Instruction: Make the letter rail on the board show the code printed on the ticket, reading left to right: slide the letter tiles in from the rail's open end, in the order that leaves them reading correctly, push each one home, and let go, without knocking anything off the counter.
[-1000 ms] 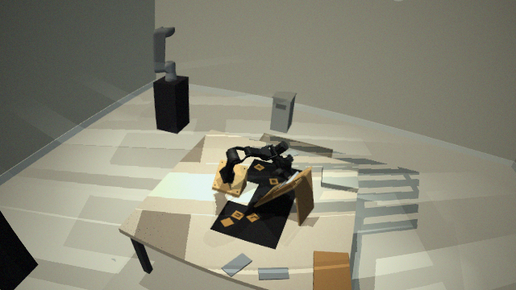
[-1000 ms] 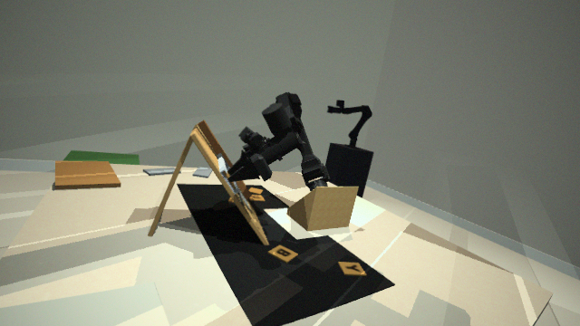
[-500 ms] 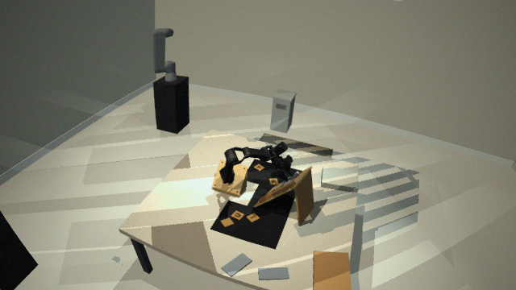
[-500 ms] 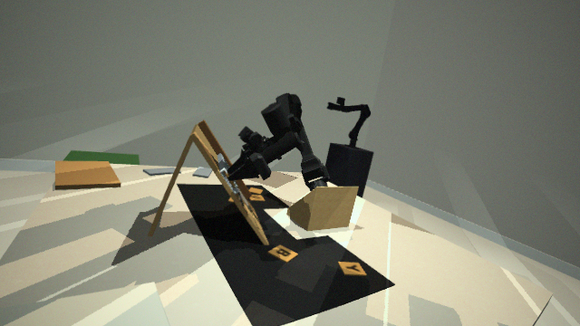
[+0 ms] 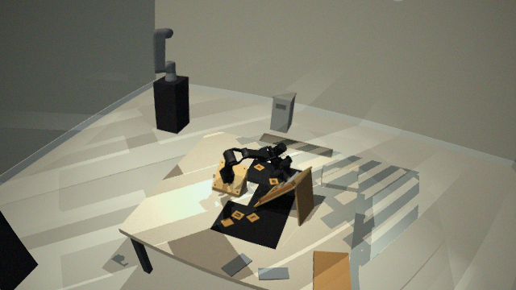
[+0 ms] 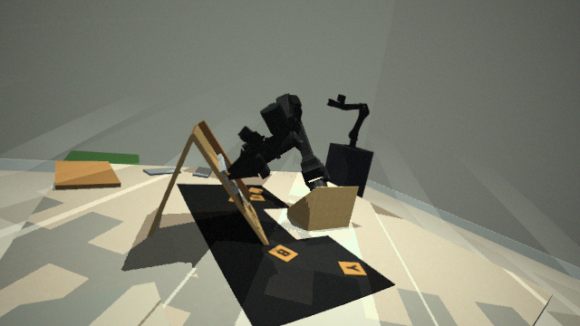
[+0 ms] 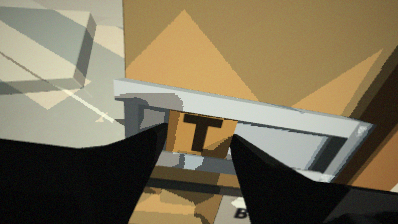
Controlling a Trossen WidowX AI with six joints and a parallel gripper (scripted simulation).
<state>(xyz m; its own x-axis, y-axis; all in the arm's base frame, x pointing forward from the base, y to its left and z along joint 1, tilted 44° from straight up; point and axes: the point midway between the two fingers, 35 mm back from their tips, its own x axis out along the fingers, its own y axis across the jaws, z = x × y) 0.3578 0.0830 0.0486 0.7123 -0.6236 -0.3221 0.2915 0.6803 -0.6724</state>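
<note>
Now: gripper tip 80 mm past the white ticket, 60 mm to the left of it and 80 mm above it. Also, from my gripper tip: letter tile marked t right at my gripper tip; black mat 180 mm behind, 20 mm to the right, 170 mm below; pale grey box 340 mm ahead, 330 mm to the left, 150 mm below.
</note>
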